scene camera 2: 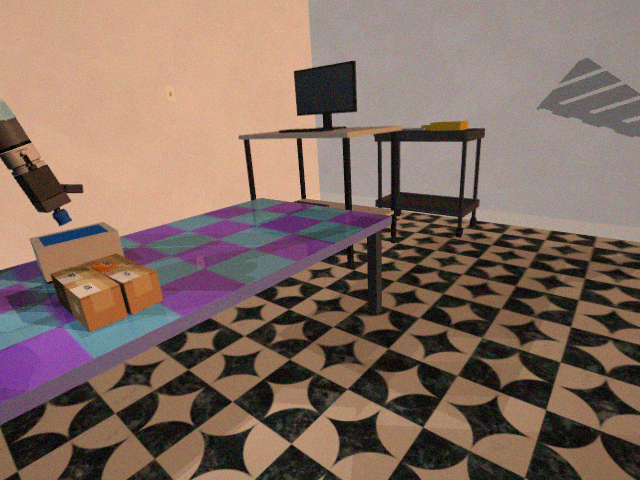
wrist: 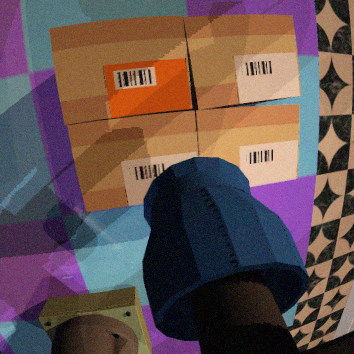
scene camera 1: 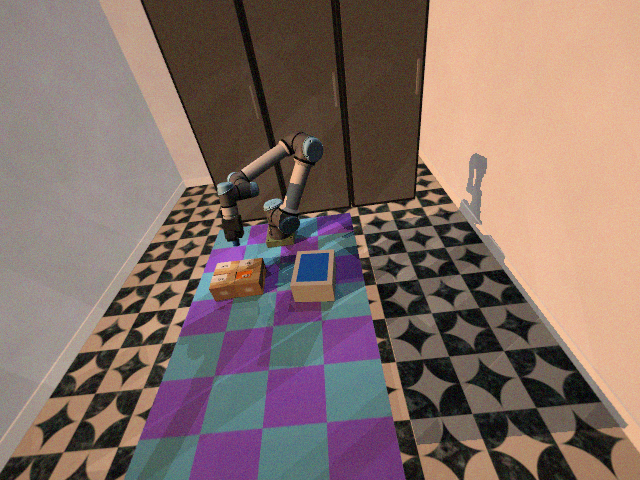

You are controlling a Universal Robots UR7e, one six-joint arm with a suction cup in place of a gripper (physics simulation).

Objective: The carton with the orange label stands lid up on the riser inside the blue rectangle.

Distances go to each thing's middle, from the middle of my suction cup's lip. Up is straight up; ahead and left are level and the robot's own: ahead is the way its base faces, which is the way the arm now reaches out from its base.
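Labels:
You'd find the riser (scene camera 2: 54, 252) 380 mm to the left of my suction cup, 190 mm below it and 90 mm ahead of it.

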